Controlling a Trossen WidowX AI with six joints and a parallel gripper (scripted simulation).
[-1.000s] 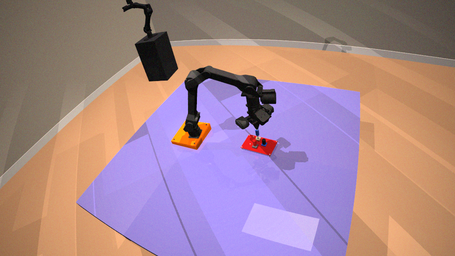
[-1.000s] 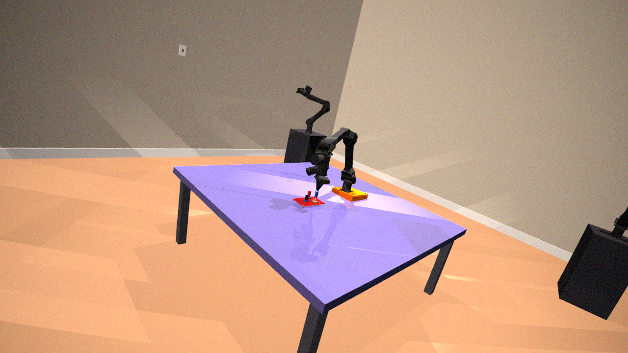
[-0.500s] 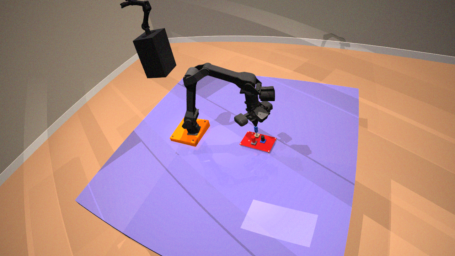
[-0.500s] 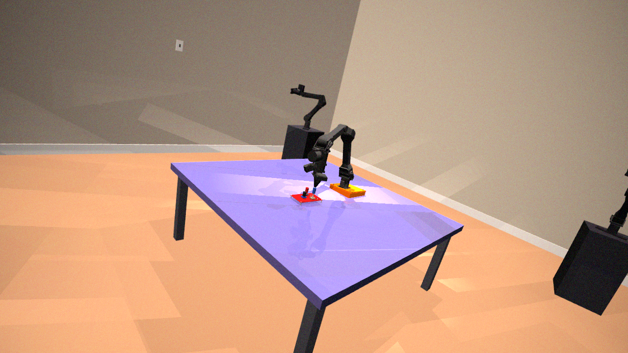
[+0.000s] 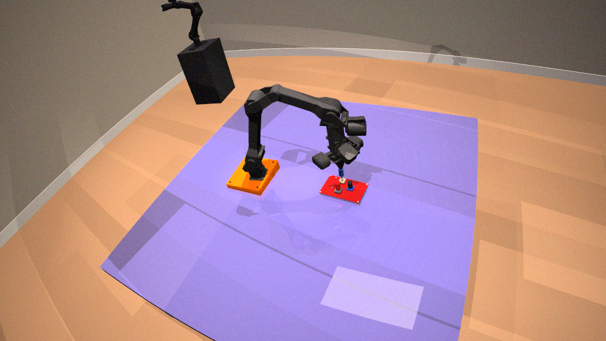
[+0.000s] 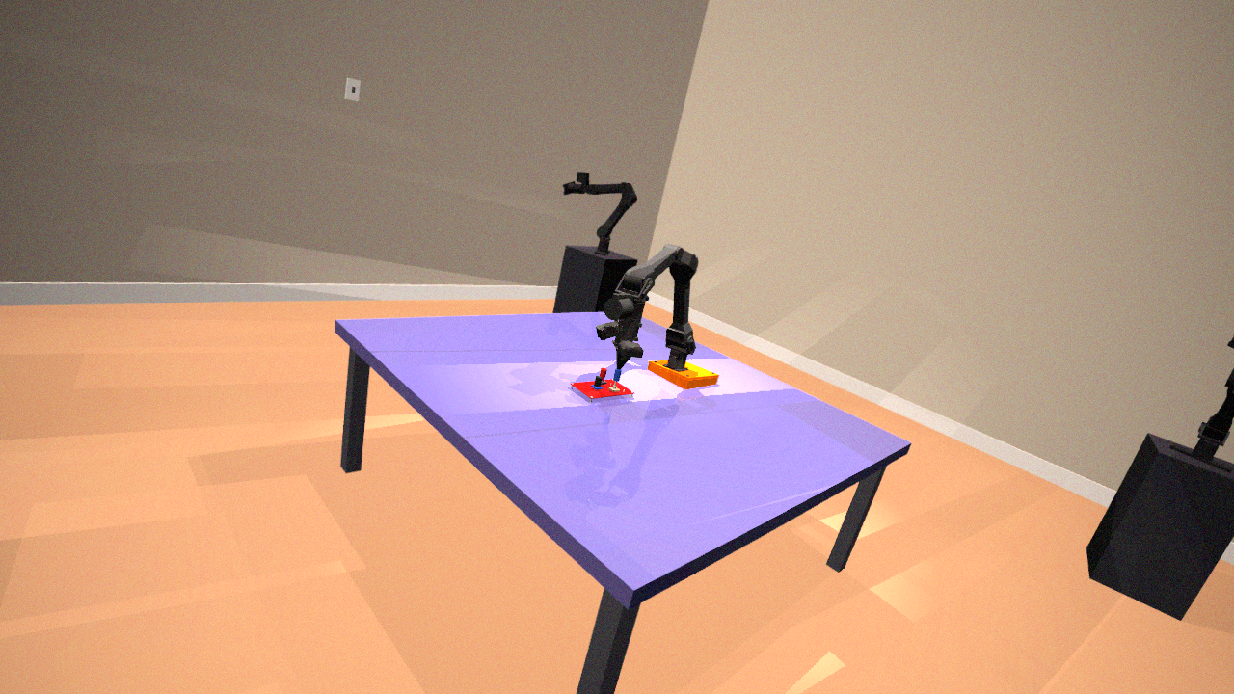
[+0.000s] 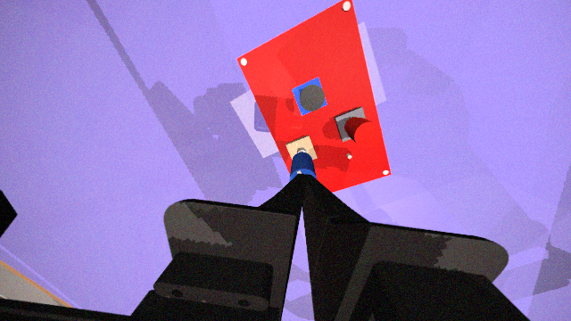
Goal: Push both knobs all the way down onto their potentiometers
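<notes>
My gripper tip is now 30 mm above the potentiometer with blue knob. The rest, counted from my gripper tip: grey potentiometer 50 mm to the right, 50 mm below.
</notes>
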